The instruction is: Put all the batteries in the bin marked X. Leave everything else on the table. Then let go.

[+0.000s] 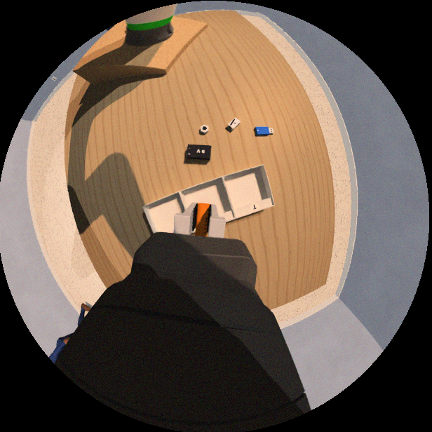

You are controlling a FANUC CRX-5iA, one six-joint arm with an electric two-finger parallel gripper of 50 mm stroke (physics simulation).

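My gripper (202, 212) is shut on an orange battery, which stands out between the two pale fingers. The fingers and battery hang over the front part of the middle compartment of a white three-part tray (240, 212); their height above it is hard to tell. The middle compartment's front label is hidden behind the gripper, so the X does not show. The right compartment has a small dark mark on its front wall. A black 9V battery (199, 152) lies on the table behind the tray.
A small white round piece with a dark centre (204, 129), a small white block with black marks (233, 124) and a blue USB stick (263, 131) lie behind the tray. The robot's base (149, 31) stands on a wooden block (185, 37) at the upper left.
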